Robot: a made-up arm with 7 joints.
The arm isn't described. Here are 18 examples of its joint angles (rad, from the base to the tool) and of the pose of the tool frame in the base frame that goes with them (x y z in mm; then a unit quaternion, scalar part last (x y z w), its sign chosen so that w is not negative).
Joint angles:
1: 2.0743 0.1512 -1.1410 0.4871 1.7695 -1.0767 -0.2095
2: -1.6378 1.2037 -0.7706 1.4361 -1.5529 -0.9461 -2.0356
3: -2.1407 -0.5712 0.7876 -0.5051 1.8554 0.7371 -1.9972
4: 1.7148 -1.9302 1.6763 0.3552 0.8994 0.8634 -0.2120
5: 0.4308 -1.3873 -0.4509 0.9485 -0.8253 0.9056 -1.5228
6: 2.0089 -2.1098 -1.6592 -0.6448 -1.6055 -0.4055 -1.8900
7: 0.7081 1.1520 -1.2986 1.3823 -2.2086 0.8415 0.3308
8: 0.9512 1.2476 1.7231 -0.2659 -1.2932 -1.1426 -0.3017
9: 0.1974 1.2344 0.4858 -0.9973 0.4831 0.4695 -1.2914
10: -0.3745 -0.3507 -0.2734 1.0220 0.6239 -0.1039 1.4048
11: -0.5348 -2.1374 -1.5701 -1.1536 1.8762 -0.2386 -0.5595
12: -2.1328 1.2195 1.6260 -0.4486 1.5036 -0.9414 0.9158
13: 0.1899 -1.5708 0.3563 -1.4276 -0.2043 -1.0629 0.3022
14: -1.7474 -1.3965 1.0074 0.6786 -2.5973 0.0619 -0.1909
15: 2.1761 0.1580 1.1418 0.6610 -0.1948 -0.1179 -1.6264
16: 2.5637 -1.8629 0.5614 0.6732 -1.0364 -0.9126 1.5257
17: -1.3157 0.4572 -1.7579 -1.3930 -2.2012 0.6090 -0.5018
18: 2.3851 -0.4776 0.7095 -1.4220 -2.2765 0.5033 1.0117
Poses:
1: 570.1 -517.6 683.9 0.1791 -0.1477 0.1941 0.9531
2: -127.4 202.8 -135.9 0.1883 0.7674 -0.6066 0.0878
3: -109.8 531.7 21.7 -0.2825 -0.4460 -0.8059 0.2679
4: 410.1 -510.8 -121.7 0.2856 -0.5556 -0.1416 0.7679
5: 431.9 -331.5 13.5 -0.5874 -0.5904 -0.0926 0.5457
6: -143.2 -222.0 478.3 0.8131 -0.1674 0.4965 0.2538
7: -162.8 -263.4 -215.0 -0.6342 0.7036 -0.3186 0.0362
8: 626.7 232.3 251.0 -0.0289 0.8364 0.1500 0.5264
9: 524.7 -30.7 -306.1 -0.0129 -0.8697 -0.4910 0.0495
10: -162.1 -485.7 -640.2 0.0049 0.7089 -0.0082 0.7053
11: 271.7 -635.4 -205.1 0.6052 -0.6774 -0.0349 0.4167
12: -119.8 -753.2 -365.3 -0.0016 0.4367 -0.4872 0.7563
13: 350.8 -405.2 -757.8 0.9713 -0.2018 -0.0051 0.1257
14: -89.8 264.0 71.5 0.3876 0.3077 0.1739 0.8514
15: 83.2 536.0 -96.8 0.2880 -0.9378 0.1577 0.1127
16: 422.6 14.0 783.3 -0.5956 0.3018 -0.7175 0.1984
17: -160.1 163.3 267.9 0.0691 0.7405 0.4411 0.5023
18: 403.2 167.3 125.4 -0.5391 0.3532 -0.5040 0.5750
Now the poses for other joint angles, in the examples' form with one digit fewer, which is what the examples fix.
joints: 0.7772 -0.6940 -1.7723 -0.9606 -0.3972 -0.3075 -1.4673
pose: -150 -701 223 -0.759 -0.132 0.636 0.049
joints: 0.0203 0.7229 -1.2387 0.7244 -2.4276 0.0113 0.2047
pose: -93 -253 -70 -0.745 0.442 -0.255 0.430
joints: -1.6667 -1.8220 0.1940 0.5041 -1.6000 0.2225 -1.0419
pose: -397 64 73 0.078 0.223 0.493 0.837
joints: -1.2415 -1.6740 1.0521 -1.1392 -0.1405 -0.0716 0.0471
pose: -711 184 69 0.462 -0.177 -0.774 0.394
